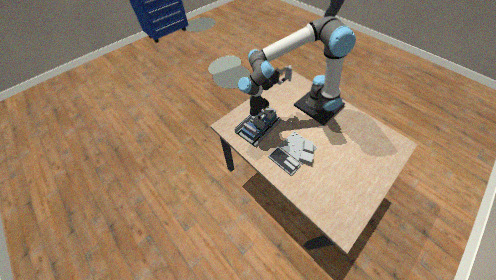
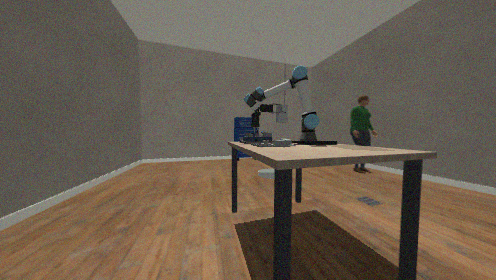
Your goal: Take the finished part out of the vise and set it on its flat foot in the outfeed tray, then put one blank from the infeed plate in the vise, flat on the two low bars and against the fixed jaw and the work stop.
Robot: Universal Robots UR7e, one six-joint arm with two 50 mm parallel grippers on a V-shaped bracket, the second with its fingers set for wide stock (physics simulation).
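Where they show: hand at its tool point: [image 1: 258,118] [image 2: 256,132]; arm's base at its link origin: [image 1: 314,103] [image 2: 308,140].
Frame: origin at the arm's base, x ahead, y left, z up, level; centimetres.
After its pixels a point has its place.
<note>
The lower gripper [image 1: 259,115] [image 2: 256,132] @(x 48.3, y -10.4, z 8.1 cm) points down, its fingertips low at the vise [image 1: 248,131] @(x 57.9, y -8.8, z 3.9 cm) [image 2: 263,137] @(x 42.3, y -6.0, z 3.1 cm). Whether its fingers are apart or shut on the finished part is too small and hidden to tell. The second gripper [image 1: 286,76] [image 2: 281,115] points sideways towards the robot base, well above the table, with wide pale fingers; its grip is unclear. The vise shows blue and grey parts on a dark base. The outfeed tray [image 1: 280,158] @(x 52.7, y 17.6, z -1.6 cm), dark with a light rim, holds light pieces [image 1: 291,163] @(x 50.9, y 25.1, z 0.8 cm). The pale infeed plate [image 1: 295,142] @(x 36.5, y 15.2, z -1.4 cm) bears grey blanks [image 1: 306,157] @(x 41.4, y 28.3, z 2.1 cm).
The robot's black base plate [image 1: 312,108] @(x 6.8, y 3.2, z 1.5 cm) [image 2: 320,143] @(x -0.2, y 16.8, z -1.2 cm) stands at the rear of the table [image 1: 350,185] @(x 32.4, y 56.7, z -2.3 cm) [image 2: 350,155] @(x 27.4, y 71.2, z -2.3 cm). The tray lies beside the infeed plate near the table's long edge. A blue cabinet [image 1: 162,17] [image 2: 243,125] and a person in green [image 2: 361,119] are beyond the table.
</note>
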